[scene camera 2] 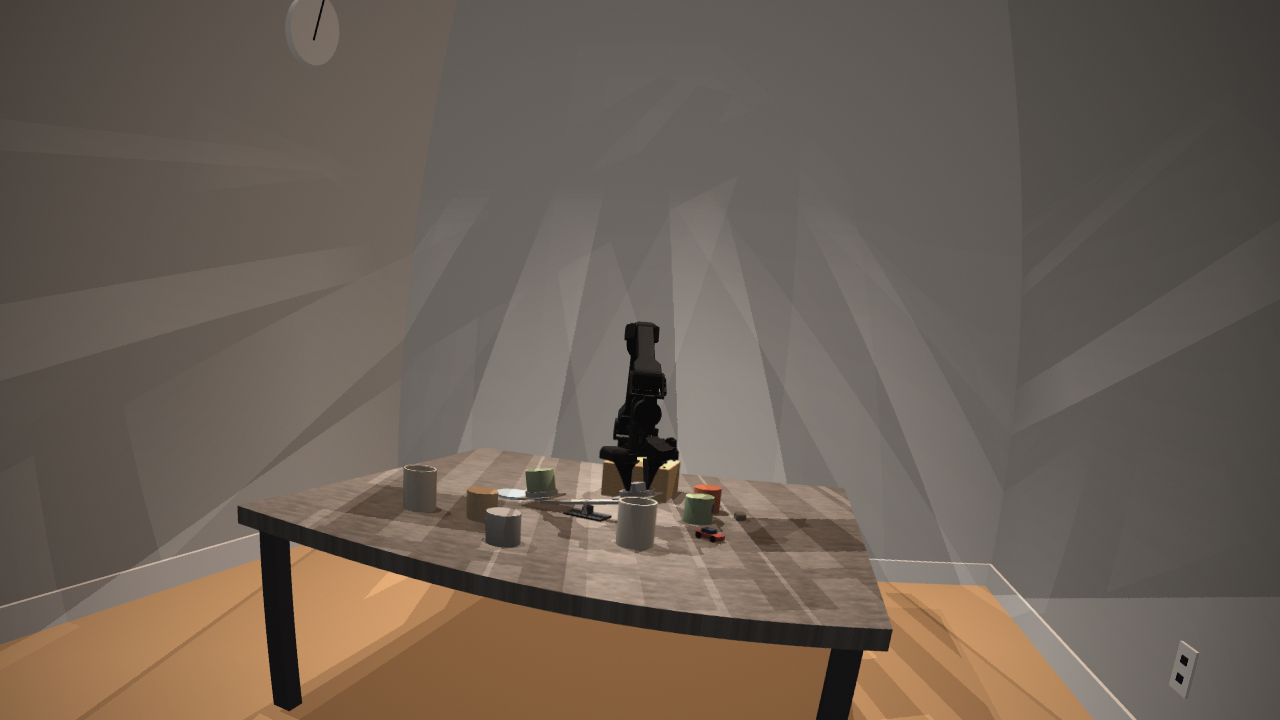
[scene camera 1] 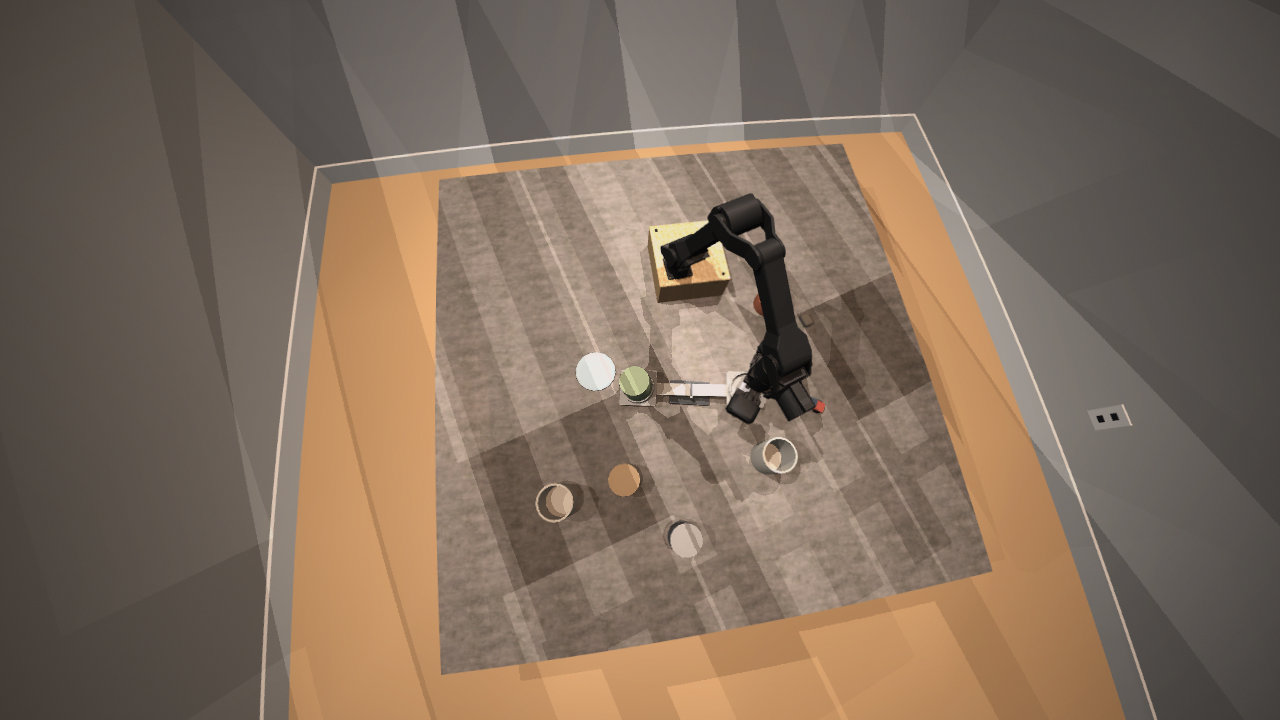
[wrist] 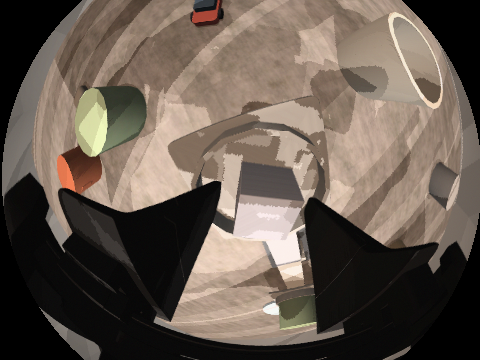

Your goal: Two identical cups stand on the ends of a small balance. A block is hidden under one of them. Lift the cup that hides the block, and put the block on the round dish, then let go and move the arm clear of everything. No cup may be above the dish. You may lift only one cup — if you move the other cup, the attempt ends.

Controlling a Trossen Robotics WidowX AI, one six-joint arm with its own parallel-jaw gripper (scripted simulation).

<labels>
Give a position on an orange-red cylinder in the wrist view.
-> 77, 171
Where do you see a grey cylinder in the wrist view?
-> At 443, 185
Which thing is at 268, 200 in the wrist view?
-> A grey block.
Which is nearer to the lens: the grey cylinder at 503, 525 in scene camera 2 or the tan cylinder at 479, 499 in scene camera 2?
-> The grey cylinder.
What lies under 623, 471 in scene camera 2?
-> The gripper.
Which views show the grey cylinder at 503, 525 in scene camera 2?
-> Scene camera 2, scene camera 1 and the wrist view: all of them.
</labels>
